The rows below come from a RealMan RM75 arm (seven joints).
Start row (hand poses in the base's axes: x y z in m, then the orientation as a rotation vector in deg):
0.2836 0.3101 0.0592 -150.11 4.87 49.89
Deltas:
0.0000 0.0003 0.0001 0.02 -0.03 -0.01
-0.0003 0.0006 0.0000 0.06 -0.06 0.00
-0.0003 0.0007 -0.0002 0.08 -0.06 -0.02
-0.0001 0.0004 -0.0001 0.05 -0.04 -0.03
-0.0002 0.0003 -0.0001 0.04 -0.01 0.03
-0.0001 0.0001 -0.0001 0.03 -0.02 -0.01
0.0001 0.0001 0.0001 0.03 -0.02 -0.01
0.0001 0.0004 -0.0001 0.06 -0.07 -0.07
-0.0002 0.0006 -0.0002 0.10 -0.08 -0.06
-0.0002 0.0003 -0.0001 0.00 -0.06 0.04
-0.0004 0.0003 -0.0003 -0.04 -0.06 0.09
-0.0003 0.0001 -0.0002 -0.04 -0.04 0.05
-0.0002 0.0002 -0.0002 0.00 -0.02 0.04
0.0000 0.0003 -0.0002 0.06 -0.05 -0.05
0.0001 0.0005 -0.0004 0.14 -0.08 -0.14
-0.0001 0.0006 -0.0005 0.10 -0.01 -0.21
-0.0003 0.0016 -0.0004 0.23 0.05 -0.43
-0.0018 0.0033 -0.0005 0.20 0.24 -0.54
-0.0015 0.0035 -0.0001 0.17 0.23 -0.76
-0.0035 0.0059 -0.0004 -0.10 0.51 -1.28
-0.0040 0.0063 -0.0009 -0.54 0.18 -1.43
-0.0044 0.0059 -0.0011 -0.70 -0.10 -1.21
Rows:
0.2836 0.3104 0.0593 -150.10 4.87 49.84
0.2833 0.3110 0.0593 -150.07 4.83 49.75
0.2830 0.3117 0.0591 -150.02 4.80 49.65
0.2829 0.3121 0.0590 -149.98 4.81 49.58
0.2827 0.3124 0.0589 -149.95 4.75 49.57
0.2826 0.3125 0.0588 -149.93 4.74 49.53
0.2827 0.3126 0.0589 -149.91 4.73 49.50
0.2828 0.3130 0.0588 -149.86 4.78 49.37
0.2826 0.3136 0.0586 -149.78 4.79 49.23
0.2824 0.3139 0.0585 -149.81 4.72 49.16
0.2820 0.3142 0.0582 -149.89 4.60 49.12
0.2817 0.3143 0.0580 -149.96 4.54 49.09
0.2815 0.3145 0.0578 -149.98 4.48 49.08
0.2815 0.3148 0.0576 -149.93 4.50 48.99
0.2816 0.3153 0.0572 -149.80 4.60 48.81
0.2815 0.3159 0.0567 -149.66 4.83 48.71
0.2812 0.3175 0.0563 -149.32 5.30 48.59
0.2794 0.3208 0.0558 -148.90 5.98 48.68
0.2779 0.3243 0.0557 -148.45 6.95 48.69
0.2744 0.3302 0.0553 -147.98 8.78 48.91
0.2704 0.3365 0.0544 -147.99 10.91 48.70
0.2660 0.3424 0.0533 -148.30 12.76 48.21

